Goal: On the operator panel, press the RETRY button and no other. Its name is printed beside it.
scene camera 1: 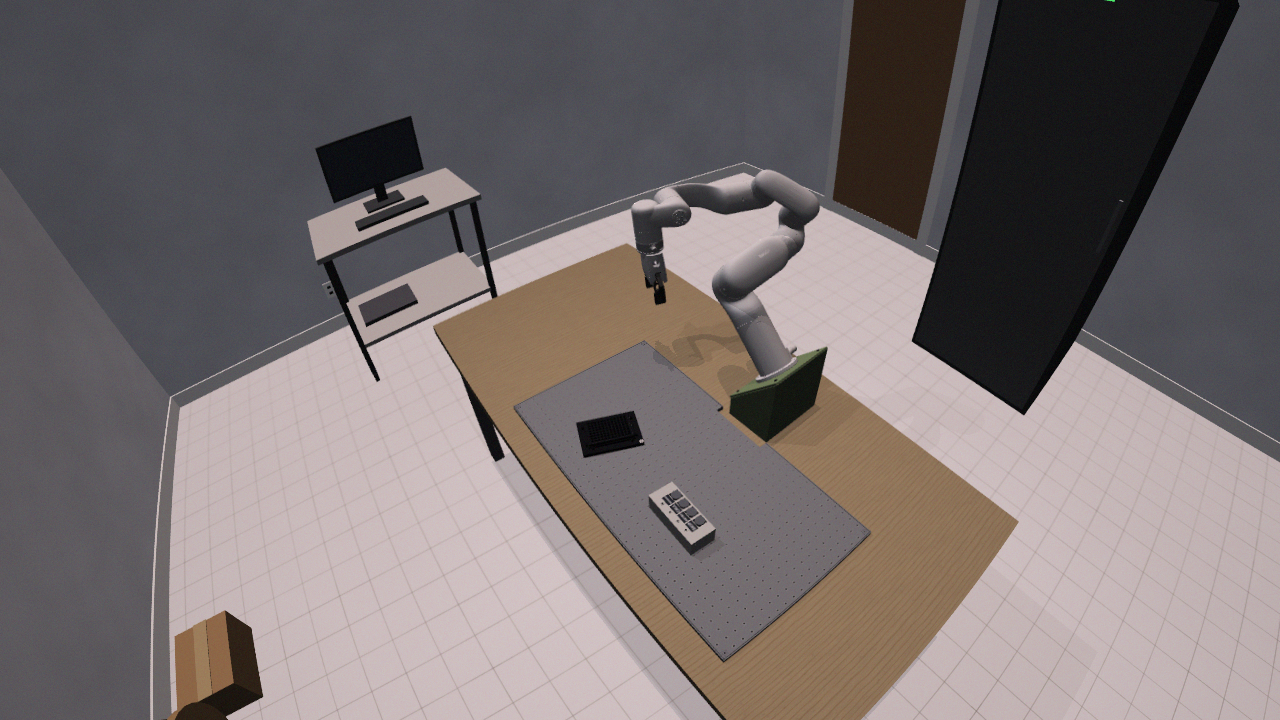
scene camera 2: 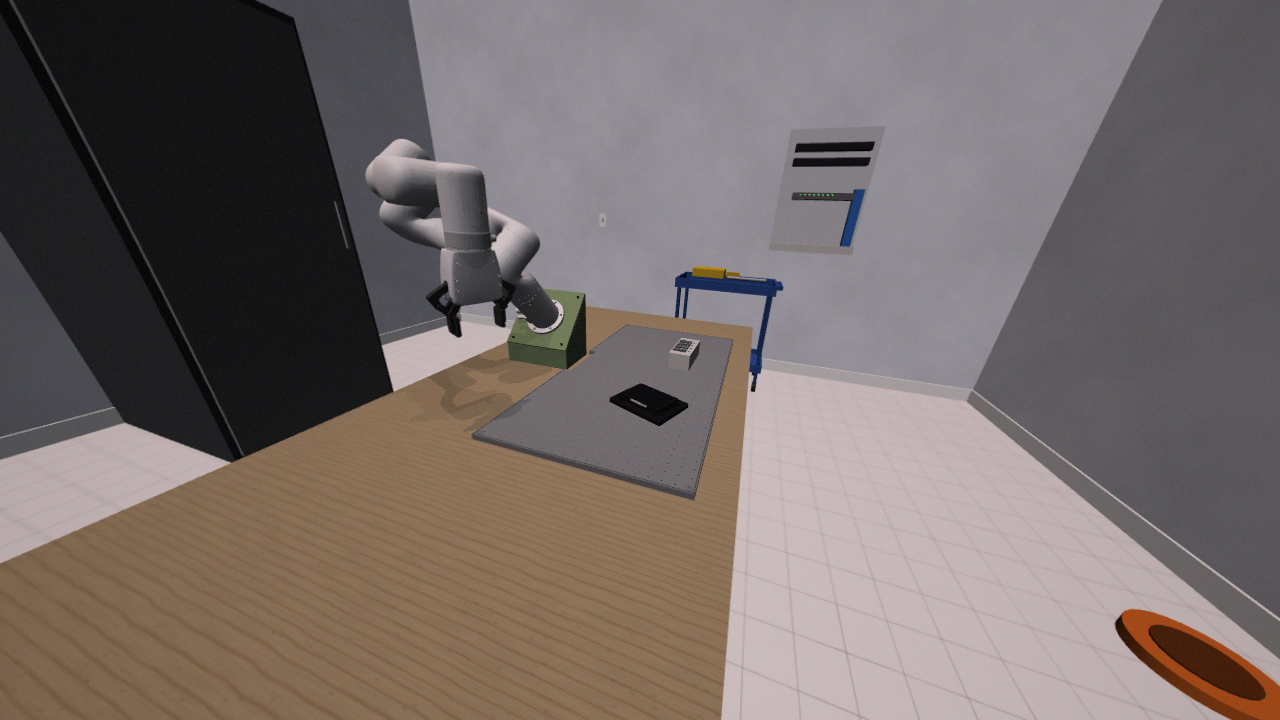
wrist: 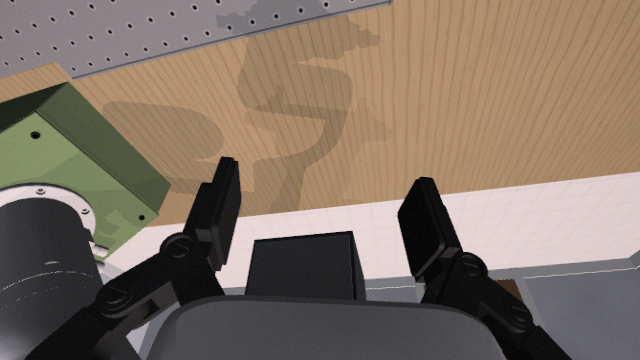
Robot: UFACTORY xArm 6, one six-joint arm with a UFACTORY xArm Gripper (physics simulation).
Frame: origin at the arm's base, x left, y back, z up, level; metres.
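Seen in the pictures: gripper, between the fingertips: (scene camera 1: 656, 294) (scene camera 2: 479, 330) (wrist: 325, 187); arm's base, origin of its link: (scene camera 1: 777, 371) (scene camera 2: 546, 317) (wrist: 34, 227).
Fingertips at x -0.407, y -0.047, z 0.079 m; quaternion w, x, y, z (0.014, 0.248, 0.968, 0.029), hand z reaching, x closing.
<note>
Offsets run from my fingertips to a thing's top centre. Level surfaces: height alone.
The operator panel {dz -0.153, dx +0.482, dy -0.410 m} (scene camera 1: 666, 513) (scene camera 2: 681, 359) is a small light grey box with several dark buttons on its top face. It sits on the grey perforated plate {dz -0.209 m} (scene camera 1: 760, 573) (scene camera 2: 581, 447) (wrist: 100, 20). The printed names are too small to read, so I cannot tell which button is RETRY. The panel does not show in the wrist view. My gripper (scene camera 1: 656, 291) (scene camera 2: 477, 324) (wrist: 325, 187) is open and empty. It hangs high above the wooden table, off the plate and well away from the panel, with its fingers wide apart.
A black flat device {dz -0.183, dx +0.152, dy -0.340 m} (scene camera 1: 610, 433) (scene camera 2: 648, 402) lies on the plate near the panel. The green arm base (scene camera 1: 776, 402) (scene camera 2: 546, 353) (wrist: 100, 145) stands beside the plate on the wooden table {dz -0.222 m} (scene camera 1: 930, 510) (scene camera 2: 402, 555) (wrist: 475, 100). A tall black cabinet (scene camera 1: 1065, 197) (scene camera 2: 196, 205) stands beyond the table.
</note>
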